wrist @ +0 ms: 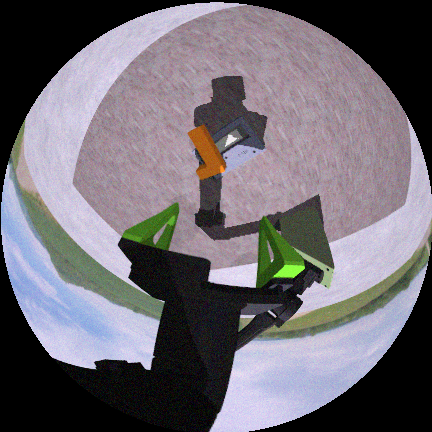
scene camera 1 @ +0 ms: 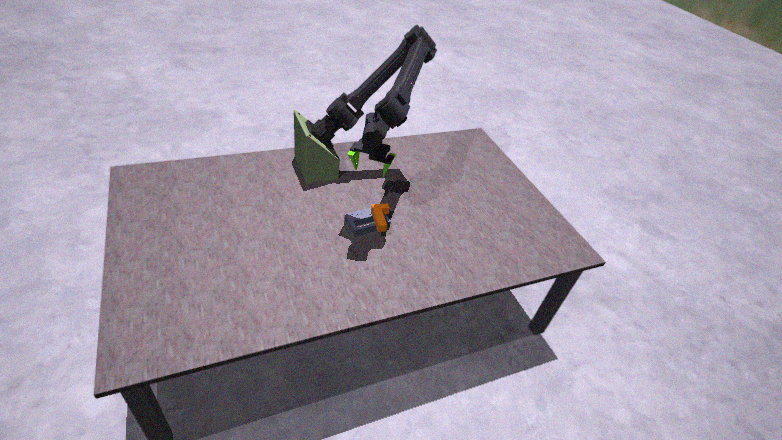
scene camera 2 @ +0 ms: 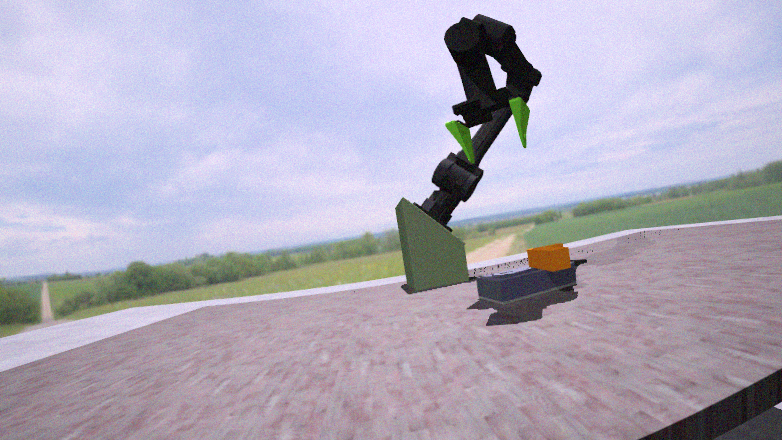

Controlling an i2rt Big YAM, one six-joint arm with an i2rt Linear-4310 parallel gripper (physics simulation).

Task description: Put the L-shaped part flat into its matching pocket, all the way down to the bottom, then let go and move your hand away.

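Places are measured from the arm's base along level axes (x ahead, y left, z up), in metres.
Where they show: gripper, fingertip midpoint: [wrist: 219, 212] [scene camera 1: 370, 172] [scene camera 2: 498, 155]; arm's base at its link origin: [wrist: 308, 266] [scene camera 1: 318, 136] [scene camera 2: 428, 222].
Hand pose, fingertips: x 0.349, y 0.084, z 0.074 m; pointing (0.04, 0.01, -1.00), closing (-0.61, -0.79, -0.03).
Observation:
Each offset is from my fingertips to the top centre of the thing. Level surfaces: height alone.
The orange L-shaped part {0.037 m ahead, 0.054 m left, 0.164 m down} [scene camera 1: 379, 217] [scene camera 2: 549, 257] [wrist: 208, 153] lies on top of one end of the dark blue-grey pocket block {0.011 m ahead, 0.007 m left, 0.193 m down} [scene camera 1: 358, 223] [scene camera 2: 508, 286] [wrist: 245, 158], standing proud of its top face and overhanging its edge. Part of the pocket shows open beside it in the wrist view, with a light floor and a white arrow-like mark; the rest is hidden under the part. My gripper [scene camera 1: 370, 170] [scene camera 2: 498, 154] [wrist: 219, 212] is open, its green fingers wide apart and empty. It hangs well above the block and the part, towards the arm's base.
The green wedge-shaped base mount [scene camera 1: 317, 158] [scene camera 2: 433, 254] [wrist: 307, 230] of the arm stands behind the block, at the back of the table {0.230 m down} [scene camera 1: 218, 273] [scene camera 2: 273, 372] [wrist: 325, 100]. The arm's shadow falls across the table and around the block.

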